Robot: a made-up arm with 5 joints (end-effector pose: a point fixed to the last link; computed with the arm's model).
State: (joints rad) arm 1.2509 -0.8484 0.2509 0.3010 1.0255
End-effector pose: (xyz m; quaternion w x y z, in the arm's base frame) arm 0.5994 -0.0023 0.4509 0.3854 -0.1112 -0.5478 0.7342
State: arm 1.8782 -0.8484 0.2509 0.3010 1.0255
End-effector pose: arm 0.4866 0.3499 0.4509 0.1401 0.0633 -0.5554 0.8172
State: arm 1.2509 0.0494 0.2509 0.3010 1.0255
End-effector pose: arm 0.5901 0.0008 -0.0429 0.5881 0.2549 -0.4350 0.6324
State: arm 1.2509 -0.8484 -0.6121 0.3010 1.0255
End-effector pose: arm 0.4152 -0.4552 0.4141 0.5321 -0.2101 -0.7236 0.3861
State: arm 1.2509 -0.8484 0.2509 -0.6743 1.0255
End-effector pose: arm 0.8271 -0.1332 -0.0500 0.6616 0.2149 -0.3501 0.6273
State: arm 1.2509 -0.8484 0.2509 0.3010 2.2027
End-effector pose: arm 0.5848 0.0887 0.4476 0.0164 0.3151 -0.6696 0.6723
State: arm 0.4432 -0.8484 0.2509 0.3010 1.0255
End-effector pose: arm 0.4126 -0.4347 0.4509 0.6429 -0.3175 -0.4601 0.5237
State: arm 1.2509 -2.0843 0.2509 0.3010 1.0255
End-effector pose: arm 0.0574 0.1773 0.7806 0.0074 0.5646 0.5247 -0.6371
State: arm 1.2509 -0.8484 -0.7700 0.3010 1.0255
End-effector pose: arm 0.3581 -0.5161 0.3743 0.5490 -0.2245 -0.7420 0.3126
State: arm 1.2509 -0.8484 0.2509 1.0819 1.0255
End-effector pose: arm 0.1620 0.0857 0.5603 0.0955 -0.3571 -0.6154 0.6962
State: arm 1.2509 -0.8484 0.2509 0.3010 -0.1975
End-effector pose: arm 0.5265 -0.0475 0.4925 0.6301 -0.5125 -0.2273 0.5373
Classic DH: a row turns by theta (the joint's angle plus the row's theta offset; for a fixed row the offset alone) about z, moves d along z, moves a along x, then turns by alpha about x. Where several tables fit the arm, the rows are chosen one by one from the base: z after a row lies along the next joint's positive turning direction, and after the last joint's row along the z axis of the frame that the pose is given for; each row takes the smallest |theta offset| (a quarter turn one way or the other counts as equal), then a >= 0, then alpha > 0; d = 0 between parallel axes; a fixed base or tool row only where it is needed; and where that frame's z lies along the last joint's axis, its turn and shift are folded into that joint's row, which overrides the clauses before.
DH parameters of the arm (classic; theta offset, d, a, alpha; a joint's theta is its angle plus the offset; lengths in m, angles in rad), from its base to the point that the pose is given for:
joint 1: -1.5708 0.2141 0.0523 -1.5708
joint 2: 0 -0.0044 -0.0346 1.5708
joint 3: 0 -0.2936 -0.016 1.5708
joint 4: -1.5708 -0.0672 0.0382 -1.5708
joint 5: -1.5708 0.5917 0.0793 1.5708
tool (fixed): 3.1416 -0.0246 0 0

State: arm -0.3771 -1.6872 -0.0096 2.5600 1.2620
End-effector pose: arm 0.0706 -0.0021 -0.2758 0.3218 0.6191 -0.4352 -0.5690
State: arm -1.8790 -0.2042 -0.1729 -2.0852 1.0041
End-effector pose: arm 0.1735 -0.1716 -0.6082 0.0565 -0.1225 0.7631 0.6320
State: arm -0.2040 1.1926 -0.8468 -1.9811 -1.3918
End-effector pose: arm 0.3368 0.7436 0.0473 0.1193 0.9246 -0.2258 0.2826
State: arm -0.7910 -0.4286 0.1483 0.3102 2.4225
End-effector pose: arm -0.2634 -0.5716 0.2599 0.4456 -0.3878 -0.7798 0.2074
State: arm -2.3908 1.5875 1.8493 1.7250 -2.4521
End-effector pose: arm -0.1095 0.3633 0.3144 0.2913 0.2942 0.0620 -0.9081
